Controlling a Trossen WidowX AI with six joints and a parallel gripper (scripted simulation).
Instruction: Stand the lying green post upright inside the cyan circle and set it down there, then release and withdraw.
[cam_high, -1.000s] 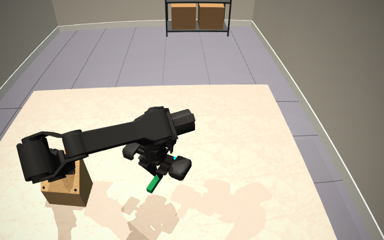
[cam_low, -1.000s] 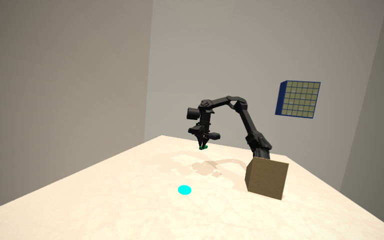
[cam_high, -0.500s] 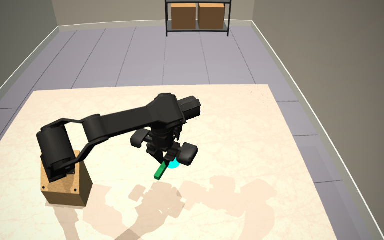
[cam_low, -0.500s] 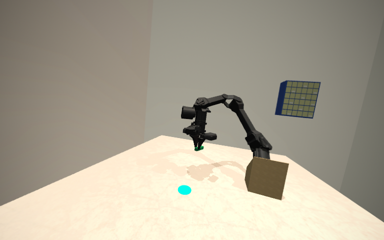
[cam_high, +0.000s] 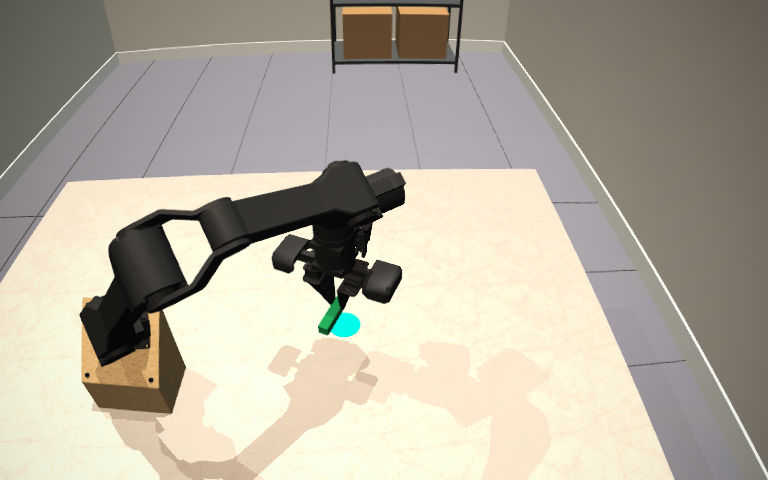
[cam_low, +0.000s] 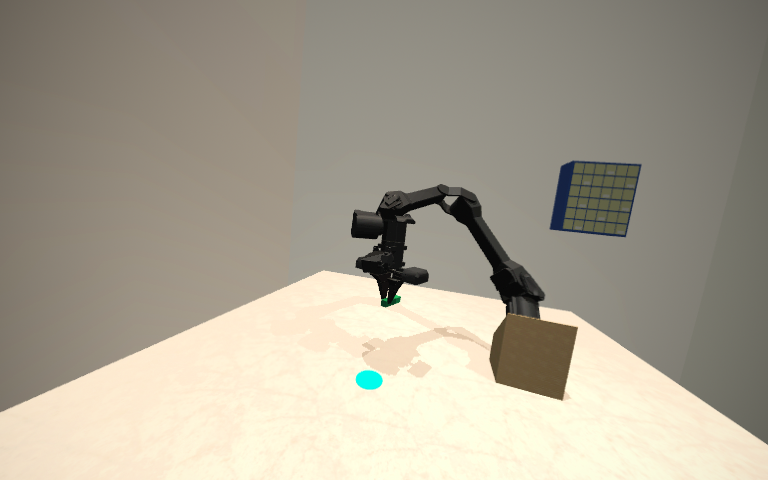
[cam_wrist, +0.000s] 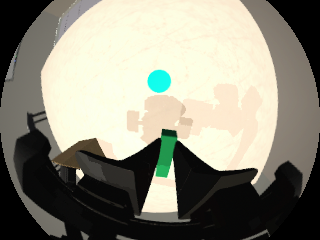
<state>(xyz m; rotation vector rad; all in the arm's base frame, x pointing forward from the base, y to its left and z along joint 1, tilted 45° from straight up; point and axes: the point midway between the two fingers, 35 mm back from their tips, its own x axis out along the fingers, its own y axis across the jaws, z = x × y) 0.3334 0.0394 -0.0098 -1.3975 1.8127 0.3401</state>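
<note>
Right now my gripper tip is 15 cm above the cyan circle and 9 cm to the right of it. Round my gripper tip: green post 2 cm to the right, 1 cm behind.
</note>
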